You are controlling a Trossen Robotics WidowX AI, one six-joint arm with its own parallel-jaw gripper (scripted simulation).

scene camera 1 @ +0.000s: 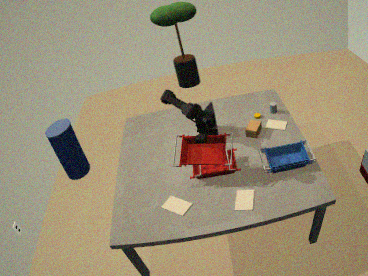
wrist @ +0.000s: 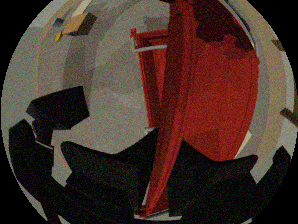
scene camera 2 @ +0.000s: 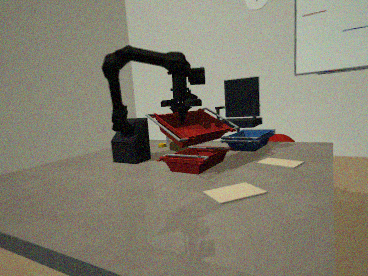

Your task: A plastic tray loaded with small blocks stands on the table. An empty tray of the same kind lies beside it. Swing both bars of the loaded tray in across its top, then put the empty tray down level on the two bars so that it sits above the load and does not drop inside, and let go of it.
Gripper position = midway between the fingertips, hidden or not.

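My gripper (scene camera 2: 181,124) is visible; the gripper (wrist: 162,132) is visible there too.
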